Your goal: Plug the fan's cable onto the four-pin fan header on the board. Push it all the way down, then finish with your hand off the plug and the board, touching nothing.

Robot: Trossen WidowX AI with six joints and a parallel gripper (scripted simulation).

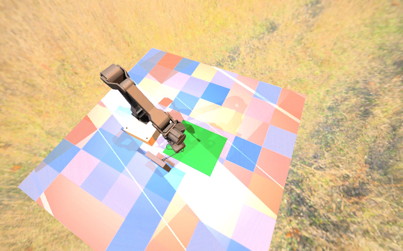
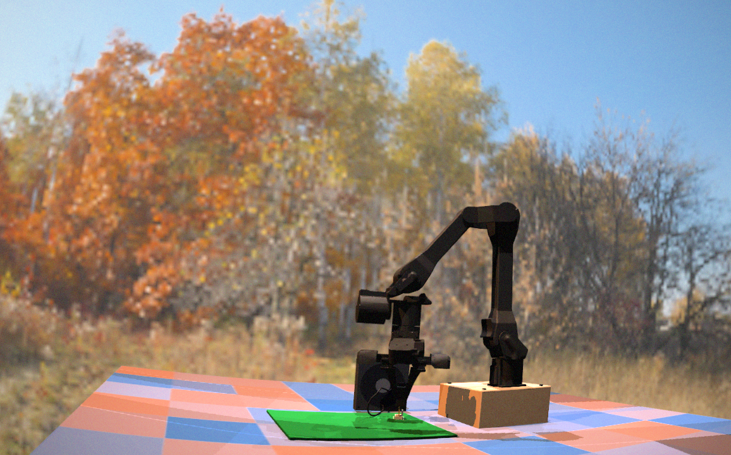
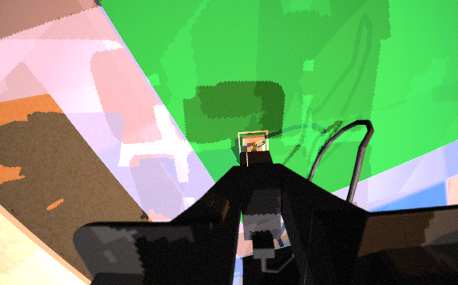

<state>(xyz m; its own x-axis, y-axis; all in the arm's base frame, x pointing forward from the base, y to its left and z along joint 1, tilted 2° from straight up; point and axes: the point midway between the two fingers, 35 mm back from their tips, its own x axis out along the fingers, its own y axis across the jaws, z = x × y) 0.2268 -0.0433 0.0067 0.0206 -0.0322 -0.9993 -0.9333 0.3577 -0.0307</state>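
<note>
Right now the four-pin header is 1 cm to the right of my gripper tip and 4 cm below it. The rest, counted from my gripper tip: dark plug (1 cm to the right, 1 cm above); black fan (12 cm to the right, 2 cm above); green board (11 cm ahead, 5 cm to the left, 6 cm below).
</note>
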